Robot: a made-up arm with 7 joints.
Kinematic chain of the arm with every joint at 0, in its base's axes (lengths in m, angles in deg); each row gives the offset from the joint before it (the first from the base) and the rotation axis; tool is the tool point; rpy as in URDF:
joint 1: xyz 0 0 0.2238 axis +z
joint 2: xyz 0 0 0 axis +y
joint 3: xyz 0 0 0.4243 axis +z
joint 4: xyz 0.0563 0 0 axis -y
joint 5: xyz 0.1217 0 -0.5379 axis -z
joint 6: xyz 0 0 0 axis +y
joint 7: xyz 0.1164 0 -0.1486 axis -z
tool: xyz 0 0 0 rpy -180 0 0
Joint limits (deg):
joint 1: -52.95..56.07
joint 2: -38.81..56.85
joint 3: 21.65..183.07
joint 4: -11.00..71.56
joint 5: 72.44..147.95
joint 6: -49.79..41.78
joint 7: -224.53..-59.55
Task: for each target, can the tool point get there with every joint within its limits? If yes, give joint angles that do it. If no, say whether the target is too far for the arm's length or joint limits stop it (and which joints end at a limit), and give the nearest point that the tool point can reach.
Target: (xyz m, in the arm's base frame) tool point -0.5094 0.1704 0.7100
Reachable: yes | joints 21.44 38.44 155.15 58.75 126.81 18.62 -157.07
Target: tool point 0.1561 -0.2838 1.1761
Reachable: no: joint limits stop it (at a limit: joint 1, joint 2, joint 3, joint 4, joint 5) | nearest point 0.2340 -0.1711 0.9698 | short by 0.248 m
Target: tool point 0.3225 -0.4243 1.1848
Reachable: no: joint limits stop it (at a limit: joint 1, joint 3, joint 4, joint 5) | nearest point 0.3302 -0.2457 0.9361 | short by 0.306 m
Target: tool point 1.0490 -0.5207 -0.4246
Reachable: no: too far | nearest point 0.6658 -0.3305 -0.1877 | short by 0.489 m
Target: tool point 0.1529 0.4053 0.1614
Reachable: yes | joints 23.68 -24.18 70.67 15.79 81.28 -7.83 -210.37
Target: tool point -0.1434 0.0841 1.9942
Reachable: no: too far | nearest point -0.1271 0.0745 1.0601 | short by 0.934 m
